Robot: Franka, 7 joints.
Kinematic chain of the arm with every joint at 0, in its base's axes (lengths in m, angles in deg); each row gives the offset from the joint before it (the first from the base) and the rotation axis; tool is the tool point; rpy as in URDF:
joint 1: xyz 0 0 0.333 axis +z
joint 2: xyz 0 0 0 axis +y
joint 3: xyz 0 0 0.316 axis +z
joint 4: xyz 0.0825 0 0 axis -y
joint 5: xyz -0.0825 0 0.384 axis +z
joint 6: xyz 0 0 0 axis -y
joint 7: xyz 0.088 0 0 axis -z
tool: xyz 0 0 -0.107 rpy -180 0 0
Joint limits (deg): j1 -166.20..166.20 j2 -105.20..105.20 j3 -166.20..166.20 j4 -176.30..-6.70 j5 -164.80..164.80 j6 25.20..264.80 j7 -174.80..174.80
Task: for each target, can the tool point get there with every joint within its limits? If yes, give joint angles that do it. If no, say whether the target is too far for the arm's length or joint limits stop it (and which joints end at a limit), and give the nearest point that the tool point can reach.
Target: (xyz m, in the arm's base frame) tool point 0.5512 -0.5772 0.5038
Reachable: yes | joints -64.13 53.47 25.67 -47.25 89.99 103.49 33.79
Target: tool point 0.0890 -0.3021 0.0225
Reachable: yes | joints -95.70 42.66 2.91 -145.54 -85.10 185.14 -107.98
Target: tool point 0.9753 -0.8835 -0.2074
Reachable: no: too far | nearest point 0.5881 -0.5328 0.0071 | short by 0.565 m
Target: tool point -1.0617 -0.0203 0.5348
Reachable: no: too far | nearest point -0.8427 -0.0161 0.4932 | short by 0.223 m
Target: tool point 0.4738 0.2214 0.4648
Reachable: yes | joints 102.49 79.46 -110.52 -113.23 45.04 88.72 -68.57
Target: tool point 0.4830 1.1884 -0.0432
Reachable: no: too far | nearest point 0.3100 0.7626 0.0916 | short by 0.479 m
